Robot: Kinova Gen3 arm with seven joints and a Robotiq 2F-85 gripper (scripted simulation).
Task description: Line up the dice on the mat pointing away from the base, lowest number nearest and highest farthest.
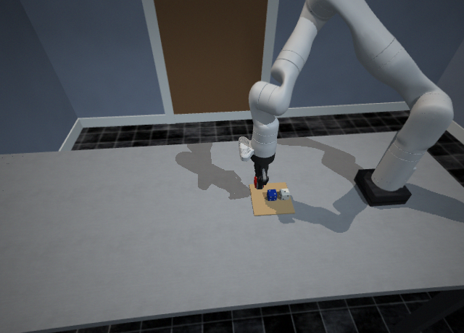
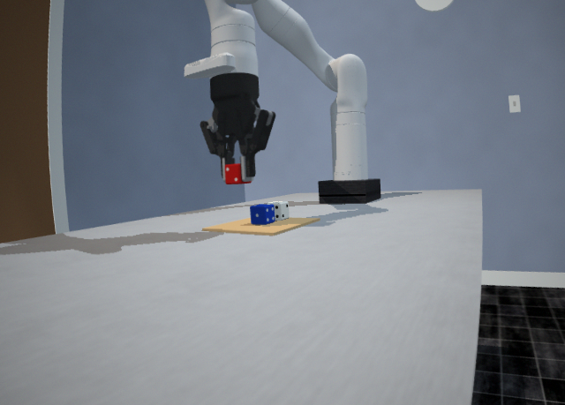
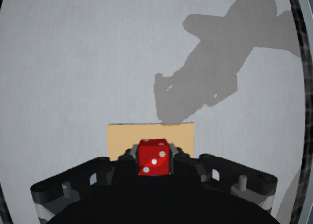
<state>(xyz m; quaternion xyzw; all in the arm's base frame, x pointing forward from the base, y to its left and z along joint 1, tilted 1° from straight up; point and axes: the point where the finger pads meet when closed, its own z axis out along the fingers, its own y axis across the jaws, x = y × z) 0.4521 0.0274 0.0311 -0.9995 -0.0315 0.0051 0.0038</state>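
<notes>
The blue die is 7 cm below my hand and 5 cm behind it. From my hand the other things lie so: white die 10 cm behind, 7 cm below; then tan mat 9 cm below, 5 cm behind; then red die 1 cm below.
</notes>
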